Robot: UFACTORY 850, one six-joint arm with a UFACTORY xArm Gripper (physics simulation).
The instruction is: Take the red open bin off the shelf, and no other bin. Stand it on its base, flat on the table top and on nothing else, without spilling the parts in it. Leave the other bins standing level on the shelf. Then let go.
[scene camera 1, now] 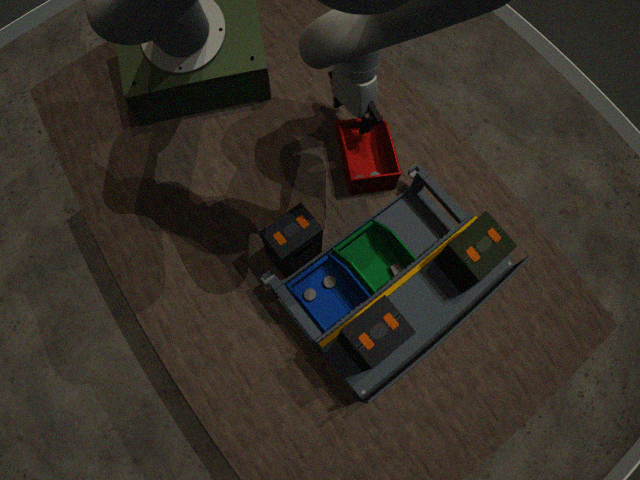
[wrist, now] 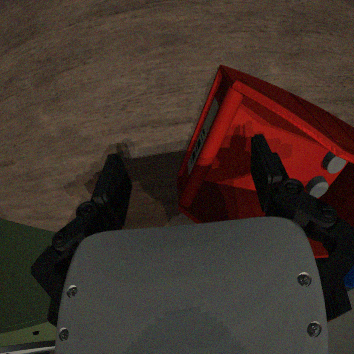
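The red open bin (scene camera 1: 369,149) (wrist: 280,132) stands upright on the wooden table top (scene camera 1: 248,351) (wrist: 100,65), off the shelf and apart from it. Two grey round parts lie inside it, at its end nearer the shelf. My gripper (scene camera 1: 364,124) (wrist: 186,160) is open and empty at the bin's end away from the shelf. In the wrist view one finger shows over the bin's inside and the other outside it, over the table; the fingertips' exact height is unclear. The blue bin (scene camera 1: 329,302) and green bin (scene camera 1: 369,253) stand level side by side on the grey shelf (scene camera 1: 405,222).
A dark box with orange marks (scene camera 1: 292,232) stands close to the shelf's left side. Two more such boxes (scene camera 1: 377,330) (scene camera 1: 483,245) stand on the shelf's other side, beyond its yellow strip (scene camera 1: 408,276). The green robot base (scene camera 1: 201,98) is at the upper left.
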